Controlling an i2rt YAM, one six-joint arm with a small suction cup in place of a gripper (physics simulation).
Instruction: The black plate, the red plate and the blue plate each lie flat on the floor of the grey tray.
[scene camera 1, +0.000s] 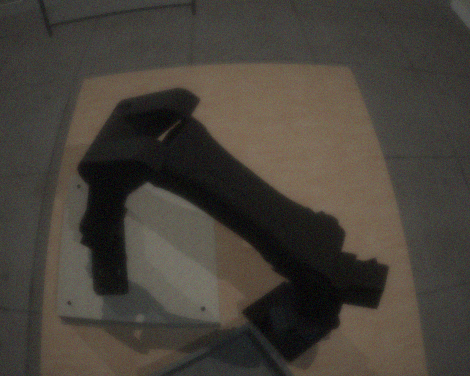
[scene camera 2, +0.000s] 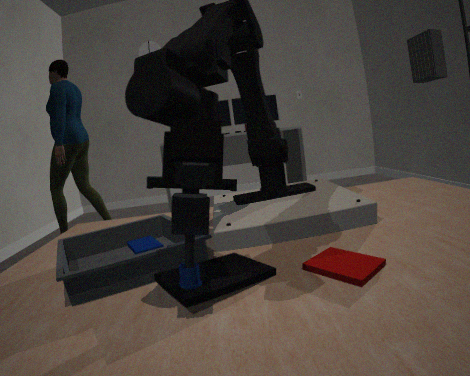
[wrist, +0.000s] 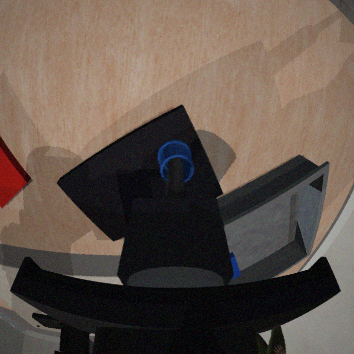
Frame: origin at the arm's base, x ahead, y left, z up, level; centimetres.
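Seen in the pictures: hand, its tool point: (scene camera 2: 189, 291) (wrist: 174, 148); arm's base, origin of its link: (scene camera 1: 108, 246) (scene camera 2: 274, 195).
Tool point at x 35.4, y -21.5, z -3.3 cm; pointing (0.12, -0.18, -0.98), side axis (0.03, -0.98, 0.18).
Offsets run from my tool point to a thing's top centre.
The black plate {dz +1.1, dx -3.7, dy +3.5 cm} (scene camera 2: 233, 272) (wrist: 105, 175) (scene camera 1: 286, 321) is flat and very low over the wooden table, just outside the grey tray {dz +3.8, dx -15.6, dy -11.8 cm} (scene camera 2: 95, 277) (wrist: 267, 197) (scene camera 1: 226, 354), near its right end. My suction cup (scene camera 2: 189, 277) (wrist: 175, 159) is pressed on the plate's top near one corner and holds it. I cannot tell whether the plate touches the table. The blue plate {dz +0.1, dx -23.2, dy -9.6 cm} (scene camera 2: 145, 244) (wrist: 234, 265) lies flat on the tray floor. The red plate {dz -0.2, dx +0.2, dy +21.4 cm} (scene camera 2: 344, 265) (wrist: 8, 175) lies flat on the table to the right, apart from the tray. In the overhead view the arm hides the cup and the red plate.
The arm's light grey base slab (scene camera 2: 308, 216) (scene camera 1: 170, 261) stands behind the black plate and the tray. A person (scene camera 2: 66, 142) walks at the far left in the background. A desk with monitors (scene camera 2: 293, 149) stands against the back wall.
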